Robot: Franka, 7 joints.
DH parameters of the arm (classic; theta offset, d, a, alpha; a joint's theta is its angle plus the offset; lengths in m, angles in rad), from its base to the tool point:
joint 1: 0 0.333 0 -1.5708
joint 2: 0 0 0 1.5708
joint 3: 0 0.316 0.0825 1.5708
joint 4: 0 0 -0.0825 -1.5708
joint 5: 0 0.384 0 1.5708
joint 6: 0 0 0.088 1.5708
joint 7: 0 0.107 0 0
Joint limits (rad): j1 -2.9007..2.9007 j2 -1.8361..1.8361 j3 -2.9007..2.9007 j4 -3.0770..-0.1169 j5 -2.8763..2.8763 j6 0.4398..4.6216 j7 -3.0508..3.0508
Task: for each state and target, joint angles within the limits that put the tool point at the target. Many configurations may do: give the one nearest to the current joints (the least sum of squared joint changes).
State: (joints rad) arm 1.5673 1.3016 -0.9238 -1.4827 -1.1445 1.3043 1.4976
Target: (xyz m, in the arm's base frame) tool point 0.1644 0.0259 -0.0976
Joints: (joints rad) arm 1.4995 1.6592 -0.1545 -2.1457 -0.8275 1.2630 1.4976
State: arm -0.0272 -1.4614 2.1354 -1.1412 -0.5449 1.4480 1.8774
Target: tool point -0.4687 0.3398 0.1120
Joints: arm 0.2138 -1.4154 2.2583 -1.4160 -0.4641 1.1992 1.8774
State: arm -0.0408 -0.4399 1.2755 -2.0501 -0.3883 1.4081 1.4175
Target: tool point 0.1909 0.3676 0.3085
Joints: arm -0.0896 -0.0491 1.2738 -2.3606 -0.3756 1.6409 1.4175
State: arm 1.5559 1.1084 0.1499 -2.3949 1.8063 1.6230 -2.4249
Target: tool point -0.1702 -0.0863 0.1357
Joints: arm 1.5815 1.2317 0.3375 -3.0688 1.6332 1.5435 -2.4249
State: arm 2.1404 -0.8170 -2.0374 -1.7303 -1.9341 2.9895 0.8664
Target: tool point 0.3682 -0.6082 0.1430
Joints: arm 1.5955 -1.0571 -2.5709 -1.4503 -1.9158 2.7970 0.8664
